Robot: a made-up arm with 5 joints. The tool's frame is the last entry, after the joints. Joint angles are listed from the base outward. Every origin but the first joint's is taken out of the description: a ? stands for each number. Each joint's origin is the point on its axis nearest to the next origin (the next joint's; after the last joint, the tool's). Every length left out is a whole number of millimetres.
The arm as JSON. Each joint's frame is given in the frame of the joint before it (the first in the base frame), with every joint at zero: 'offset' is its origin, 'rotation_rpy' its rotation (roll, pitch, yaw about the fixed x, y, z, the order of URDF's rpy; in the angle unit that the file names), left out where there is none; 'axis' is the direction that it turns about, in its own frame. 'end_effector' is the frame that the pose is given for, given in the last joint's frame.
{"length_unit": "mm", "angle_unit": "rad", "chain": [
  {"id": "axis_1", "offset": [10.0, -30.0, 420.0], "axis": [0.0, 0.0, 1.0]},
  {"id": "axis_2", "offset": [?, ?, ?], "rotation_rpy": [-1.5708, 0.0, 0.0], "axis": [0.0, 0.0, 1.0]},
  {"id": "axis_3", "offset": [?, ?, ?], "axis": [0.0, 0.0, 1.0]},
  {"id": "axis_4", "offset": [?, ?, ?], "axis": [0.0, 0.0, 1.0]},
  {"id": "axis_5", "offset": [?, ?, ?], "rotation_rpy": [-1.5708, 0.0, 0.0], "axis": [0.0, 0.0, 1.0]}
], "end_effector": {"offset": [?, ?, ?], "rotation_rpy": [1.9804, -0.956, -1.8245]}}
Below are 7 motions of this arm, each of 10 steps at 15 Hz.
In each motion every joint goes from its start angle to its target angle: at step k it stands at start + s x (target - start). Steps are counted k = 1, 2, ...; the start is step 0. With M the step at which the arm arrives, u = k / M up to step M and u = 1 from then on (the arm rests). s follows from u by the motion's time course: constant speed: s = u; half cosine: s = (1 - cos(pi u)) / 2; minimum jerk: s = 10 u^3 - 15 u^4 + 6 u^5.
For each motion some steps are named. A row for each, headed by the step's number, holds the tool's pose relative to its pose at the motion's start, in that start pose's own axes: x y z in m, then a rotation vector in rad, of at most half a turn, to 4 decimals.
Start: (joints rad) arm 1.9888 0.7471 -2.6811 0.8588 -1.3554
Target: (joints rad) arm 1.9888 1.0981 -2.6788 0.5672 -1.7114
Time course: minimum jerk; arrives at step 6
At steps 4, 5, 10:
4: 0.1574 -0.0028 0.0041 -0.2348 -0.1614 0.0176
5: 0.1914 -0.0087 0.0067 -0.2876 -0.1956 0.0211
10: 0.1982 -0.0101 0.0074 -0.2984 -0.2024 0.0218

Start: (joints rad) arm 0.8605 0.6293 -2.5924 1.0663 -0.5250
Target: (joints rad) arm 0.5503 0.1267 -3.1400 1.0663 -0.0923
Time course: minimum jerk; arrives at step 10
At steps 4, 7, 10:
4: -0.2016 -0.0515 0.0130 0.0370 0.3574 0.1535
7: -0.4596 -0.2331 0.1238 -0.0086 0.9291 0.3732
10: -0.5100 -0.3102 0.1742 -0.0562 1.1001 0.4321

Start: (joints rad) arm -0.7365 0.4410 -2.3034 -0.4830 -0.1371
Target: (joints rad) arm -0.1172 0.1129 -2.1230 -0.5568 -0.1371
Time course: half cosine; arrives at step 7
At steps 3, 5, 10:
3: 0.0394 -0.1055 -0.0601 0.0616 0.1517 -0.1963
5: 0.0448 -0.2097 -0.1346 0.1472 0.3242 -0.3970
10: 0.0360 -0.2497 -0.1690 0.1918 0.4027 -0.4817

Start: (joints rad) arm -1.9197 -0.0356 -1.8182 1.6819 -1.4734
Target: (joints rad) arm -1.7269 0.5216 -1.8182 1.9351 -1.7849
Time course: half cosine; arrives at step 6
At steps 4, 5, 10:
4: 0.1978 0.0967 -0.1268 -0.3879 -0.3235 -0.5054
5: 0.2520 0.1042 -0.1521 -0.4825 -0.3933 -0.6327
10: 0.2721 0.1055 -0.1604 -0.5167 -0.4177 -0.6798

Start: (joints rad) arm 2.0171 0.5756 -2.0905 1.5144 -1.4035
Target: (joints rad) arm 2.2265 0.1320 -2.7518 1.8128 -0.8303
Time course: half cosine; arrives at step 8
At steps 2, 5, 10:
2: -0.0644 -0.0561 0.0005 0.0454 0.0726 0.0972
5: -0.2165 -0.3208 0.0359 0.1410 0.4252 0.4145
10: -0.2331 -0.4833 0.0819 0.1404 0.6723 0.5512

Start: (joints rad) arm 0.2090 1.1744 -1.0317 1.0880 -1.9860
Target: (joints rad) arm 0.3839 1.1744 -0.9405 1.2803 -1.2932
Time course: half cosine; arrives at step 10
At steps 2, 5, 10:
2: 0.0063 -0.0023 -0.0053 0.0477 0.0223 -0.0437
5: 0.0319 -0.0140 -0.0268 0.2673 0.0995 -0.2236
10: 0.0612 -0.0310 -0.0508 0.5756 0.1579 -0.4267

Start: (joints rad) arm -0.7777 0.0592 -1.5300 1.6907 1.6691
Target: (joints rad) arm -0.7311 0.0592 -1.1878 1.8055 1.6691
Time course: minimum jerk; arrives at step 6
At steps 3, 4, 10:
3: 0.0691 0.0675 -0.0127 -0.0020 0.0579 0.2223
4: 0.1022 0.1115 -0.0219 -0.0038 0.0937 0.3506
10: 0.1227 0.1450 -0.0294 -0.0054 0.1207 0.4432

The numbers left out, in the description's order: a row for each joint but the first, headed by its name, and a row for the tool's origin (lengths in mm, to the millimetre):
axis_2: 20.0 -40.0 0.0
axis_3: 50.0 -150.0 0.0
axis_4: 80.0 390.0 0.0
axis_5: 120.0 130.0 0.0
tool: -30.0 -20.0 0.0

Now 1 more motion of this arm.
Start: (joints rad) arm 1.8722 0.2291 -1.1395 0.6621 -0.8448
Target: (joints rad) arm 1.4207 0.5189 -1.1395 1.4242 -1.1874
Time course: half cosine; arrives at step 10
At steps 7, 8, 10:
7: 0.1512 0.0616 0.2345 0.2104 -0.4195 -0.6855
8: 0.1696 0.0554 0.2653 0.2188 -0.4474 -0.8025
10: 0.1847 0.0476 0.2907 0.2214 -0.4646 -0.9063

